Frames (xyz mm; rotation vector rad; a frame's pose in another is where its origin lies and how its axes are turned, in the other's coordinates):
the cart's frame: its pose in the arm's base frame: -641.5 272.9 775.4 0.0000 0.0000 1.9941
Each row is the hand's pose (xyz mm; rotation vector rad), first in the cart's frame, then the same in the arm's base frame.
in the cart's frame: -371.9 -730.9 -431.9 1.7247 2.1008 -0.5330
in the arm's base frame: 177.7 234.1 343.5 -0.7964 2.4892 0.1424
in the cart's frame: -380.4 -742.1 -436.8 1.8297 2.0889 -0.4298
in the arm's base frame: 191.4 230.9 338.6 -0.7405 2.5975 0.1572
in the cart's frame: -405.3 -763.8 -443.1 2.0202 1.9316 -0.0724
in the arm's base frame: 221.4 217.1 332.3 -0.5429 2.8348 0.3827
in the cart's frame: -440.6 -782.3 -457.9 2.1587 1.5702 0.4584
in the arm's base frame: 252.7 192.5 317.5 0.1643 -2.9774 -0.8371
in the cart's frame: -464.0 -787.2 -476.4 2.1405 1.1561 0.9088
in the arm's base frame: 266.8 173.2 299.0 -0.2048 -2.6029 -1.1831
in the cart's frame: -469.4 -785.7 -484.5 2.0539 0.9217 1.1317
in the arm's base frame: 267.7 167.7 290.9 -0.3612 -2.3592 -1.3722
